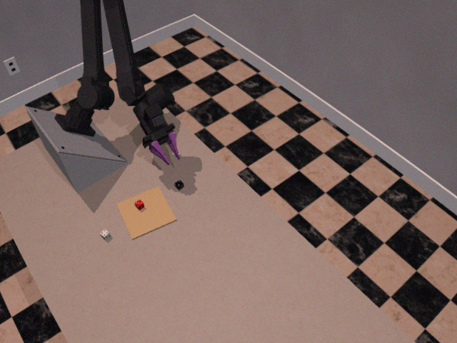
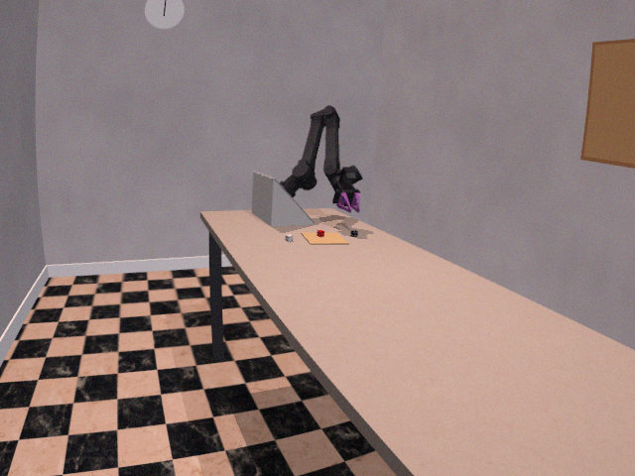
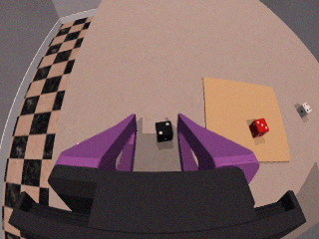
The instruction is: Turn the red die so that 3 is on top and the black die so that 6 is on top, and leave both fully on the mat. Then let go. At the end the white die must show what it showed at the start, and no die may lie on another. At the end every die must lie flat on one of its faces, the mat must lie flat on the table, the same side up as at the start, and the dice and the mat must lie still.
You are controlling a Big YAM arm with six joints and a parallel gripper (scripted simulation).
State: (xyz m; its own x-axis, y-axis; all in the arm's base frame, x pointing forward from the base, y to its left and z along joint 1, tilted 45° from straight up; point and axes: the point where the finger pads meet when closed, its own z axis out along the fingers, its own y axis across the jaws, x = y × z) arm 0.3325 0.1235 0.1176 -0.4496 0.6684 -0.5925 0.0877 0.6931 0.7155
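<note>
Now: hand 8 cm above the black die, 3 cm short of it and 1 cm to the left of it. The rest, counted from my hand: orange mat: 14 cm to the right, 9 cm below, 5 cm ahead; white die: 28 cm to the right, 8 cm below, 4 cm ahead; red die: 15 cm to the right, 8 cm below, 2 cm ahead.
</note>
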